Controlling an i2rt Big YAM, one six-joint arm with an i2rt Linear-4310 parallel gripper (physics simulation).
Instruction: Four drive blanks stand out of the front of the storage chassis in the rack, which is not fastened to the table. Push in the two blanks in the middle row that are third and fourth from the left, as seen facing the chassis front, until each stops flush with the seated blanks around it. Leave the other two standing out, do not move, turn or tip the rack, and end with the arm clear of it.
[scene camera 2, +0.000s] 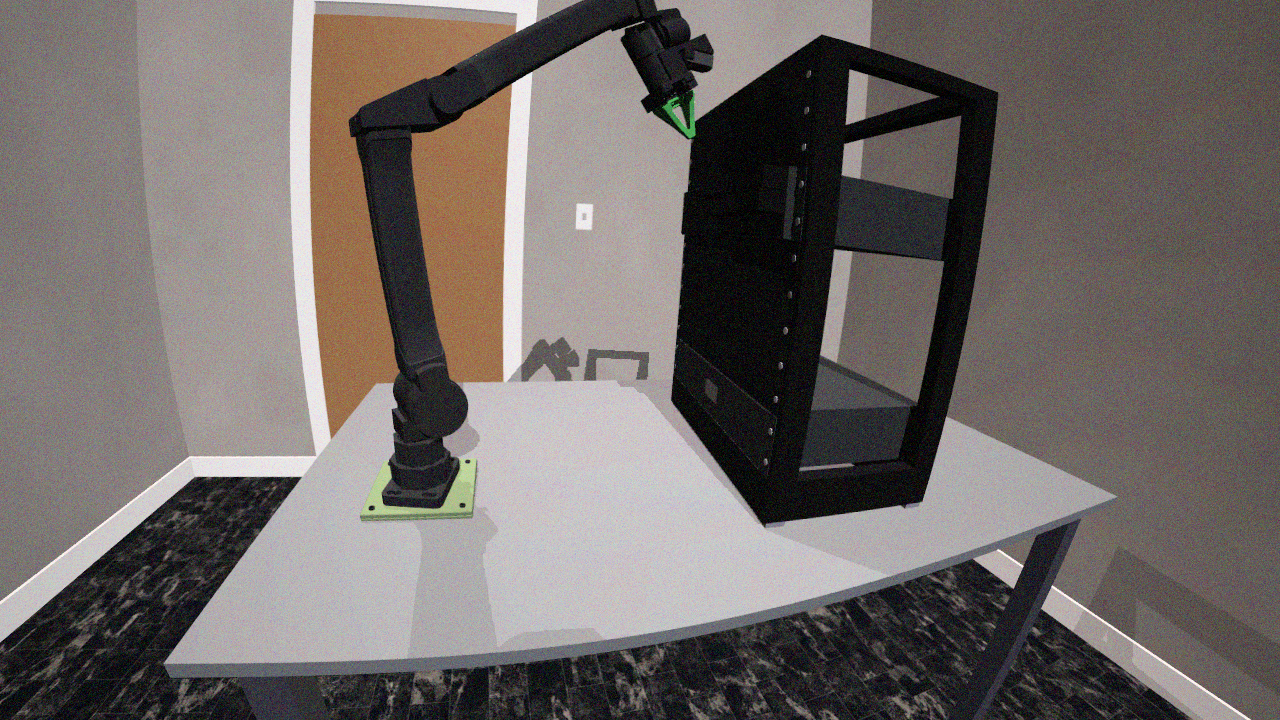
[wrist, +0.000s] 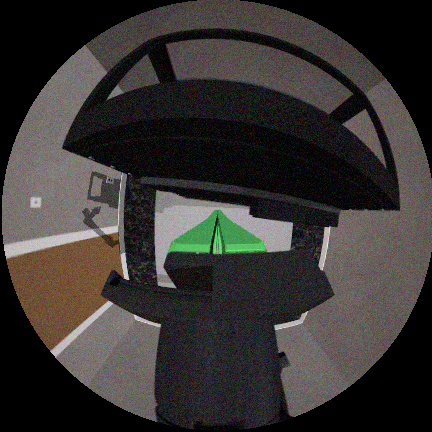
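Note:
Here is my gripper (scene camera 2: 691, 137), and the wrist view gives me another sight of the gripper (wrist: 217, 214). I also see a black rack (scene camera 2: 767, 205), and from the wrist I can see the rack (wrist: 217, 139) too.

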